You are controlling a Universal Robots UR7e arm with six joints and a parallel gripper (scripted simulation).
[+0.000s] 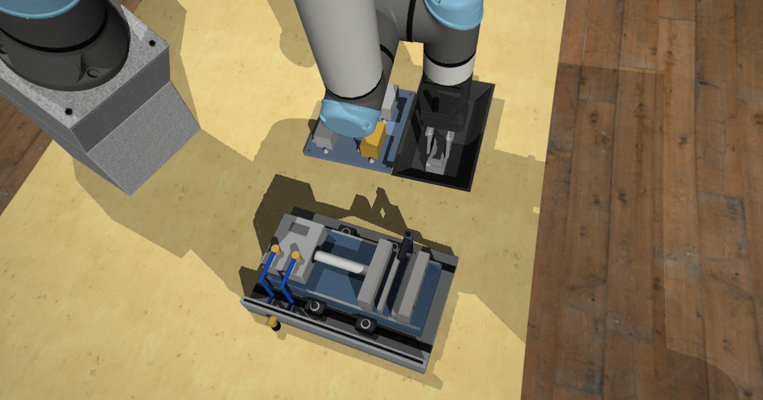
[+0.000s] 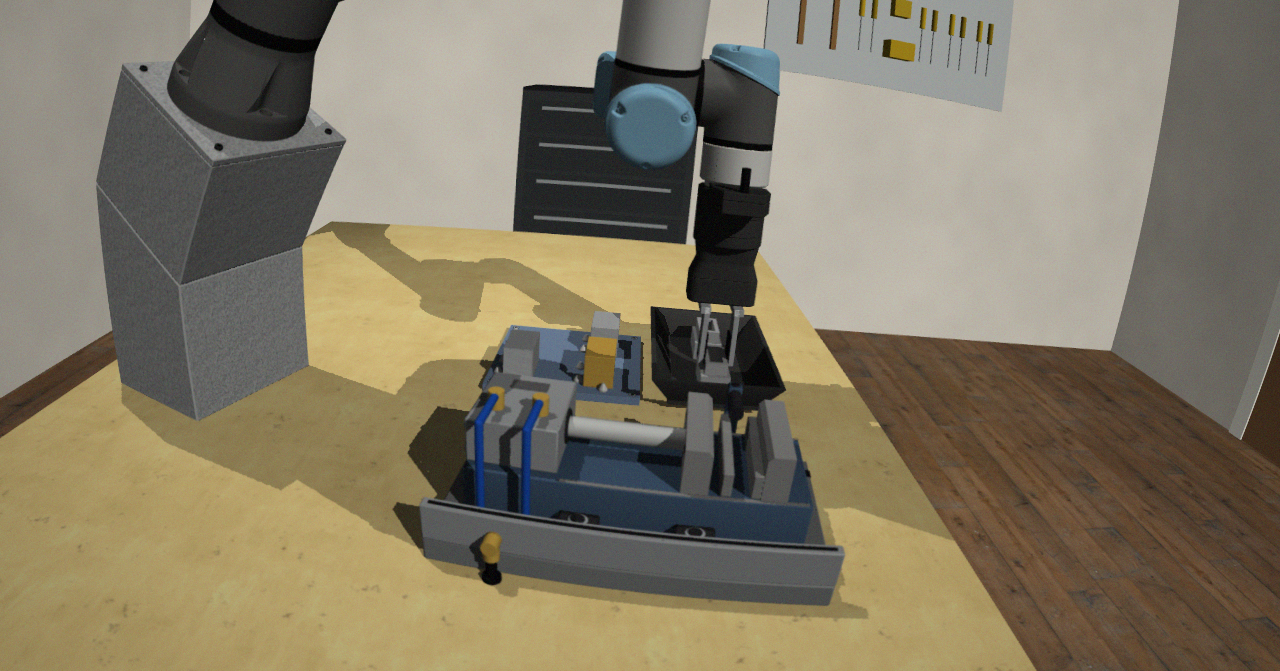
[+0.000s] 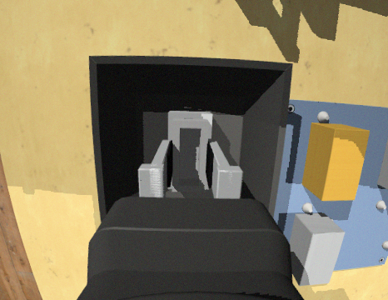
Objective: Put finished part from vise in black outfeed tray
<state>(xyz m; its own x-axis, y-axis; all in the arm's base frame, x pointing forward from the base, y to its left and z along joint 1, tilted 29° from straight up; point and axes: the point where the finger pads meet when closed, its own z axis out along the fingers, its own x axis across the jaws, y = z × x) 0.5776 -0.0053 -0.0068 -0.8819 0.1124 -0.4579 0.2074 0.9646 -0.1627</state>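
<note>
My hand is 12 cm past the yellow block, 3 cm to the right of it and 3 cm above it. The rest, counted from my hand: white rod: 15 cm behind, 23 cm to the right, 2 cm above; then blue fixture plate: 15 cm behind, 9 cm to the left, 5 cm below; then vise: 14 cm behind, 23 cm to the right, 2 cm below.
</note>
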